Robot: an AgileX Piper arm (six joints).
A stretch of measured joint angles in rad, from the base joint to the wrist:
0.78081 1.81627 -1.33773 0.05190 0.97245 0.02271
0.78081 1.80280 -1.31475 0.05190 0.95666 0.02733
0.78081 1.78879 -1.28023 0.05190 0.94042 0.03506
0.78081 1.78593 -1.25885 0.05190 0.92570 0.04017
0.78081 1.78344 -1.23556 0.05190 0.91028 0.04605
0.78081 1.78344 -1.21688 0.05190 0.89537 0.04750
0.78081 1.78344 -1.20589 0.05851 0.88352 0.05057
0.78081 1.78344 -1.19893 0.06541 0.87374 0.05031
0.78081 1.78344 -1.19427 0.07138 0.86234 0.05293
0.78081 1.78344 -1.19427 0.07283 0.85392 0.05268
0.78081 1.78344 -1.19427 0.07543 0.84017 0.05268
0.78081 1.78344 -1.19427 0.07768 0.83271 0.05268
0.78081 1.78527 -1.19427 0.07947 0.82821 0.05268
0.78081 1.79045 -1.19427 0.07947 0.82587 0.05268
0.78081 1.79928 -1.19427 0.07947 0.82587 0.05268
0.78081 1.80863 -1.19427 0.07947 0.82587 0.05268
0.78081 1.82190 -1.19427 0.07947 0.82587 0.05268
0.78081 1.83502 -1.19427 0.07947 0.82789 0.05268
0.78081 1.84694 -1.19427 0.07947 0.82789 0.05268
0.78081 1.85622 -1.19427 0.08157 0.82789 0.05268
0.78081 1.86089 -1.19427 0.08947 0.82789 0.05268
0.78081 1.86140 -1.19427 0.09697 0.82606 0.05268
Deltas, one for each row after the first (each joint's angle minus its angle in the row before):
0.00000 -0.01347 0.02298 0.00000 -0.01579 0.00462
0.00000 -0.01401 0.03452 0.00000 -0.01624 0.00773
0.00000 -0.00286 0.02138 0.00000 -0.01472 0.00511
0.00000 -0.00249 0.02329 0.00000 -0.01542 0.00588
0.00000 0.00000 0.01868 0.00000 -0.01491 0.00145
0.00000 0.00000 0.01099 0.00661 -0.01185 0.00307
0.00000 0.00000 0.00696 0.00690 -0.00978 -0.00026
0.00000 0.00000 0.00466 0.00597 -0.01140 0.00262
0.00000 0.00000 0.00000 0.00145 -0.00842 -0.00025
0.00000 0.00000 0.00000 0.00260 -0.01375 0.00000
0.00000 0.00000 0.00000 0.00225 -0.00746 0.00000
0.00000 0.00183 0.00000 0.00179 -0.00450 0.00000
0.00000 0.00518 0.00000 0.00000 -0.00234 0.00000
0.00000 0.00883 0.00000 0.00000 0.00000 0.00000
0.00000 0.00935 0.00000 0.00000 0.00000 0.00000
0.00000 0.01327 0.00000 0.00000 0.00000 0.00000
0.00000 0.01312 0.00000 0.00000 0.00202 0.00000
0.00000 0.01192 0.00000 0.00000 0.00000 0.00000
0.00000 0.00928 0.00000 0.00210 0.00000 0.00000
0.00000 0.00467 0.00000 0.00790 0.00000 0.00000
0.00000 0.00051 0.00000 0.00750 -0.00183 0.00000

